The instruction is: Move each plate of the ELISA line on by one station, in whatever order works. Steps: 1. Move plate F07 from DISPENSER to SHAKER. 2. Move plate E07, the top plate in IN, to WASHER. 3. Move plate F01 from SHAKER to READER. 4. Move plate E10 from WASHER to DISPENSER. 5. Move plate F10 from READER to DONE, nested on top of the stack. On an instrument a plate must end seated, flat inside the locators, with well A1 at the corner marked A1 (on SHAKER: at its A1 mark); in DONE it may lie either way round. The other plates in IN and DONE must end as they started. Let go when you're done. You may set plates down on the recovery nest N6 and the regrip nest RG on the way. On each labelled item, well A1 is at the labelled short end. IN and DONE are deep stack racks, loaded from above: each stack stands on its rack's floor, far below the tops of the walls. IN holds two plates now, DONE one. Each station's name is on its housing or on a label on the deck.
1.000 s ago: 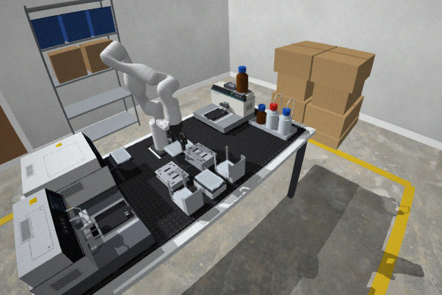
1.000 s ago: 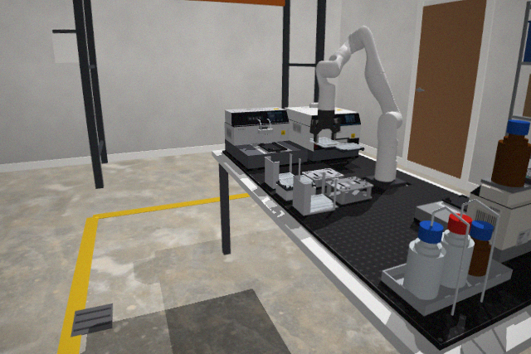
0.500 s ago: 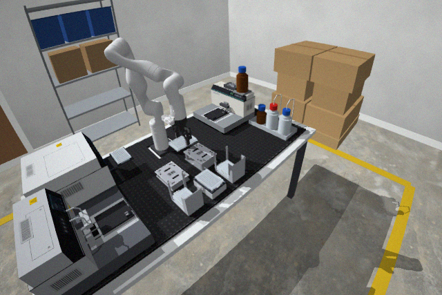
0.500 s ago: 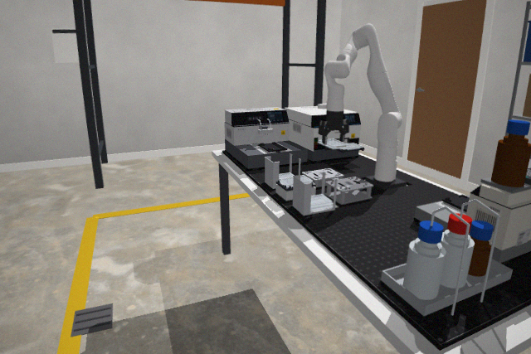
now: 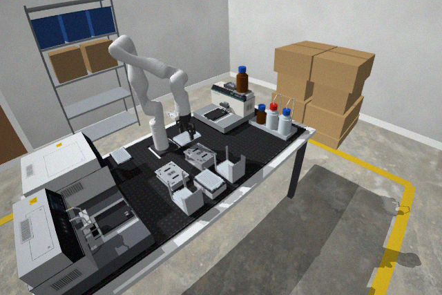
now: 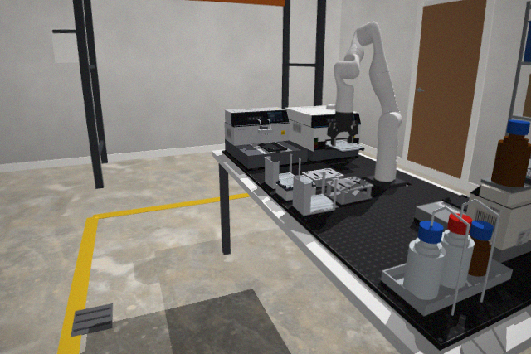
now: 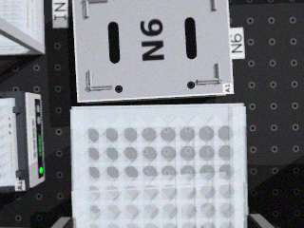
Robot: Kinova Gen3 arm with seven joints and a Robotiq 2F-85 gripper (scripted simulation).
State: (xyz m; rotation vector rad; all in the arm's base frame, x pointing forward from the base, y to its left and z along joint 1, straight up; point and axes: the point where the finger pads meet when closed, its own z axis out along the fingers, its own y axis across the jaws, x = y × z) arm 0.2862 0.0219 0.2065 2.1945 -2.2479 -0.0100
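Now: hand 450 mm to the right of the dispenser stage, 260 mm past it and 150 mm above it. The rest, counted from my hand: washer stage: 510 mm to the right, 130 mm below, 90 mm ahead; dispenser deck: 470 mm to the left, 260 mm behind, 190 mm below; brown bottle: 620 mm to the left, 140 mm behind, 70 mm above.
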